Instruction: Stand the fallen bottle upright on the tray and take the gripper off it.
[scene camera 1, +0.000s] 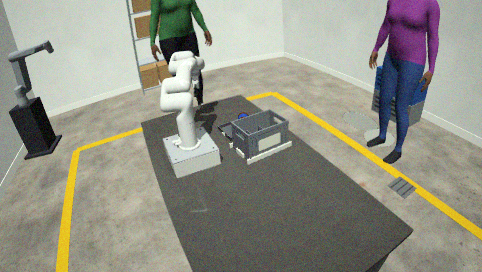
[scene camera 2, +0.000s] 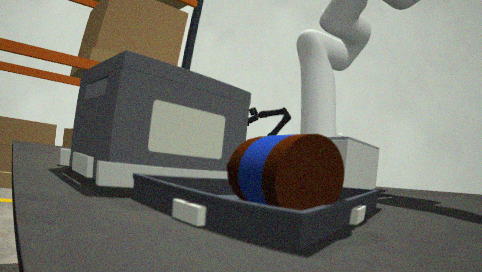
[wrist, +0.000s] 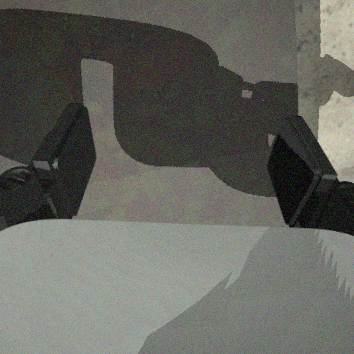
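Pixels of known places: gripper, between the fingertips: (scene camera 1: 196, 94) (wrist: 184, 135); arm's base, origin of its link: (scene camera 1: 189, 144).
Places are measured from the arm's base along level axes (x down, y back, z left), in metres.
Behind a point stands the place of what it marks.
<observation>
The bottle (scene camera 1: 243, 116) {x 0.032, y -0.393, z 0.255 m} (scene camera 2: 305, 172) {x 0.060, y -0.416, z 0.310 m} is a thick brown cylinder with a blue band. It lies on its side in the low dark tray (scene camera 2: 260, 222) {x 0.094, y -0.468, z 0.321 m}, with a round brown end facing scene camera 2. In scene camera 1 the crate hides much of the bottle and tray. My gripper (wrist: 184, 135) {x -0.032, y -0.134, z 0.650 m} is open, with its two black fingers wide apart and nothing between them. Table surface with the arm's shadow shows below it in the wrist view, where neither bottle nor tray shows. The gripper is apart from the bottle; the arm largely hides it in scene camera 1.
A grey crate (scene camera 1: 242, 145) {x 0.032, y -0.285, z -0.078 m} (scene camera 2: 132, 115) {x 0.016, y -0.493, z 0.092 m} with white strips at its base stands right beside the tray. The arm's base box (scene camera 1: 195, 162) {x 0.044, y -0.008, z -0.122 m} (scene camera 2: 362, 162) {x 0.040, y -0.001, z 0.144 m} is on the tray's other side. Two people (scene camera 1: 175, 20) (scene camera 1: 410, 30) stand beyond the table (scene camera 1: 280, 215) {x 0.108, y -0.305, z -0.573 m}.
</observation>
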